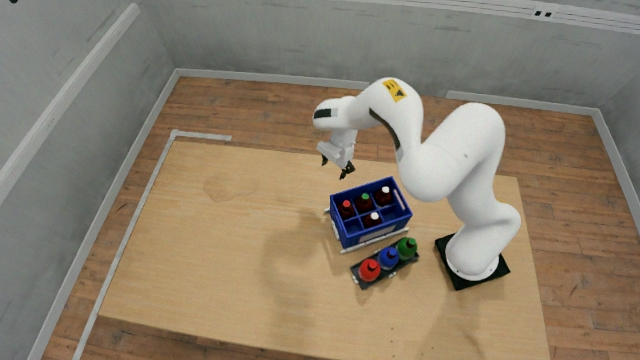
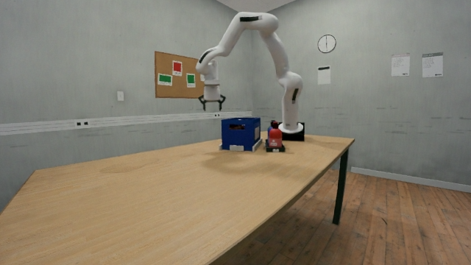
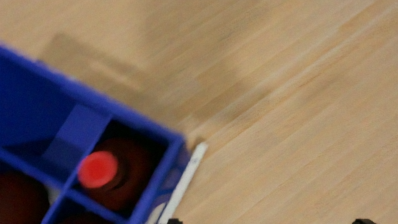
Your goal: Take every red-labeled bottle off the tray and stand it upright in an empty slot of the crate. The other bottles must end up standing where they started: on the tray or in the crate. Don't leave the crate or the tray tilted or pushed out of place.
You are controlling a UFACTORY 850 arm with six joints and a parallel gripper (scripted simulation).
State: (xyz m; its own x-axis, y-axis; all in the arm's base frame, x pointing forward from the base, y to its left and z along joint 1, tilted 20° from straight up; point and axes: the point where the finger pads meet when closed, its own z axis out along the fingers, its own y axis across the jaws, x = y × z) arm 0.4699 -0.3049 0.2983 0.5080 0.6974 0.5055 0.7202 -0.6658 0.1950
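The red-labeled bottle is 340 mm to the left of my hand, 150 mm below it and 150 mm behind it. From my hand the other things lie so: blue-labeled bottle: 290 mm to the left, 230 mm behind, 150 mm below; green-labeled bottle: 300 mm behind, 250 mm to the left, 150 mm below; blue crate: 150 mm below, 150 mm behind, 110 mm to the left.
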